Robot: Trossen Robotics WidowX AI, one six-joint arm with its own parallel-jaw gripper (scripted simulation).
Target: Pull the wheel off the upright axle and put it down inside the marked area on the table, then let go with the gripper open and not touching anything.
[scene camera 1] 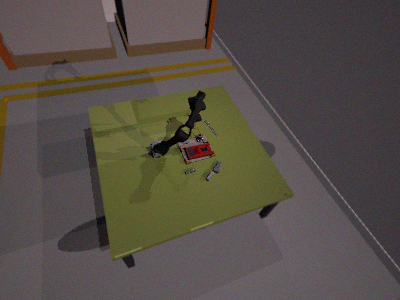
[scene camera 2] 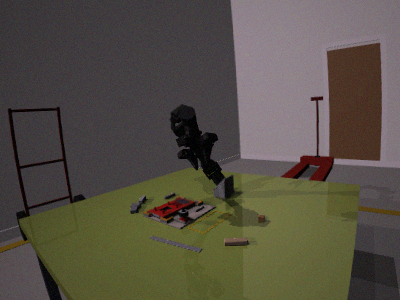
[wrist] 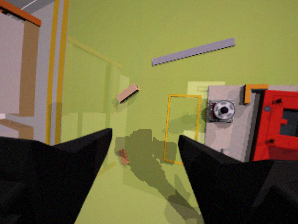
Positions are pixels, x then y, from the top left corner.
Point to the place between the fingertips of my gripper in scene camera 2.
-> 202,167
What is my gripper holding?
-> Nothing.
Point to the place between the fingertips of my gripper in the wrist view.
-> At 146,136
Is my gripper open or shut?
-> Open.
